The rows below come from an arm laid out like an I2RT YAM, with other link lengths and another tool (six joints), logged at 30 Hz.
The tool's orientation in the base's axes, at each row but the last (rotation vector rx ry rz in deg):
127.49 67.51 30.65
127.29 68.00 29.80
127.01 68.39 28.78
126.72 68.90 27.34
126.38 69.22 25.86
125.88 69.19 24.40
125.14 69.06 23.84
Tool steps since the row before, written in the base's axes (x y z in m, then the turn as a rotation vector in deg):
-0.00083 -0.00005 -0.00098 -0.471 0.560 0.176
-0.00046 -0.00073 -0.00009 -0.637 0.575 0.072
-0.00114 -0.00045 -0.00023 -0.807 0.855 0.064
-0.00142 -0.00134 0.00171 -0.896 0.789 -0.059
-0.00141 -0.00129 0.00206 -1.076 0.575 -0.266
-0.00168 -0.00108 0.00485 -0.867 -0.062 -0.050
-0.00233 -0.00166 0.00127 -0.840 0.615 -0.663
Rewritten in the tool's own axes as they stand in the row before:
-0.00057 -0.00112 0.00028 0.234 -0.434 -0.568
-0.00087 -0.00002 0.00002 0.151 -0.611 -0.588
-0.00100 -0.00067 -0.00033 0.297 -0.847 -0.762
-0.00182 0.00075 -0.00169 0.189 -0.954 -0.695
-0.00181 0.00093 -0.00194 -0.092 -1.111 -0.563
-0.00183 0.00241 -0.00428 -0.518 -0.574 -0.401
-0.00267 -0.00004 -0.00163 0.077 -1.222 -0.155

